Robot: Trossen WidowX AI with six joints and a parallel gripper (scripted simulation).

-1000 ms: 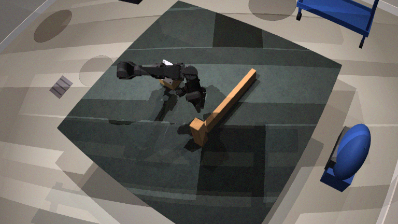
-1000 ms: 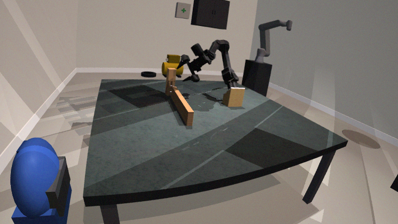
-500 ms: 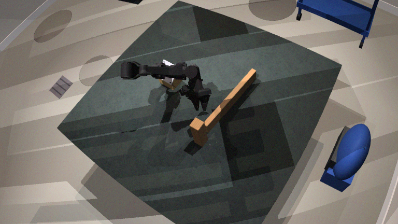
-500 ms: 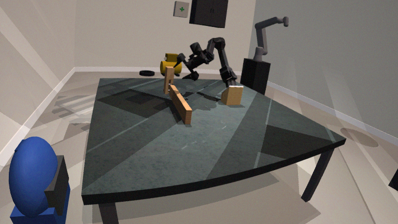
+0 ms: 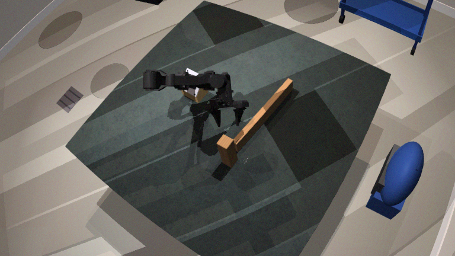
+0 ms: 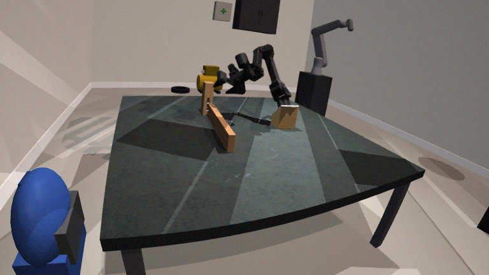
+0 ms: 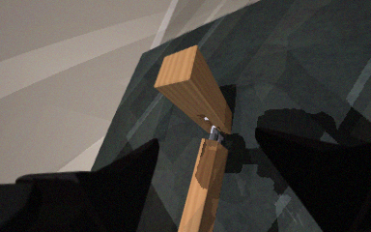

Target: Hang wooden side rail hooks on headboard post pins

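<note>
My gripper tip is 30 mm short of the headboard post, 80 mm to the left of it and 70 mm above it.
</note>
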